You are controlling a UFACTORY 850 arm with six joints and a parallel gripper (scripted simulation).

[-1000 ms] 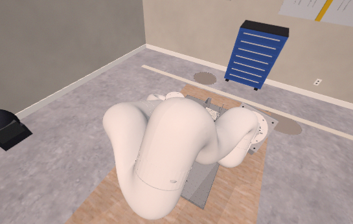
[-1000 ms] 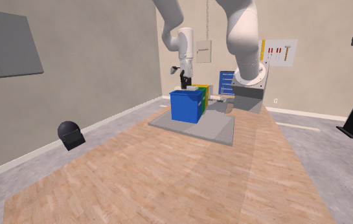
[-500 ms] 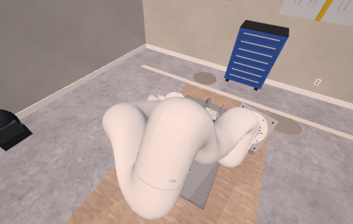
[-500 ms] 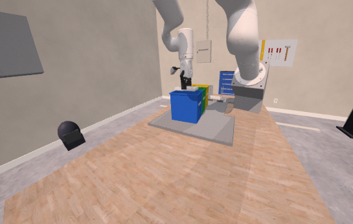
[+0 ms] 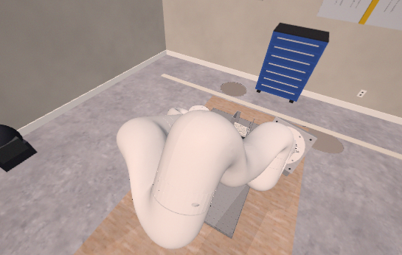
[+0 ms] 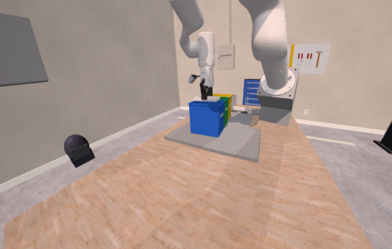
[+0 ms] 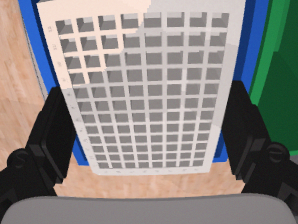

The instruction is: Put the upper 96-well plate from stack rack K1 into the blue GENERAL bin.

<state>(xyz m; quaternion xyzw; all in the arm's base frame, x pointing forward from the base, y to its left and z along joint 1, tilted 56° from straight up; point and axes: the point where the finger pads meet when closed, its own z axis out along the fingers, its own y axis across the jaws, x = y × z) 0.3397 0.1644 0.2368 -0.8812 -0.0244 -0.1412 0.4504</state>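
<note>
Right now my hand is 120 mm above the blue bin. The rest, counted from my hand: yellow bin (50 mm ahead, 260 mm to the right, 120 mm below); then green bin (20 mm ahead, 130 mm to the right, 120 mm below).
</note>
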